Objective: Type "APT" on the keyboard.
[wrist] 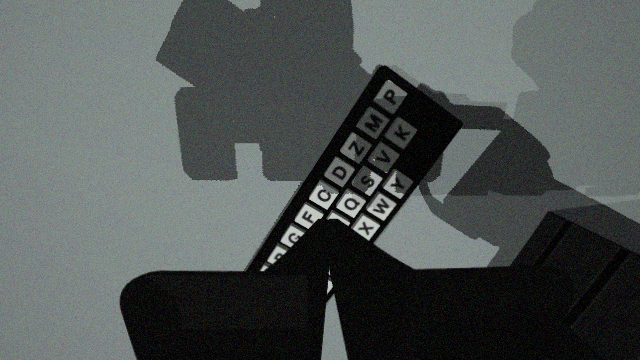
Labels:
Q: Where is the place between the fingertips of my gripper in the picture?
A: At 327, 228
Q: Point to a black keyboard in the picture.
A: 362, 178

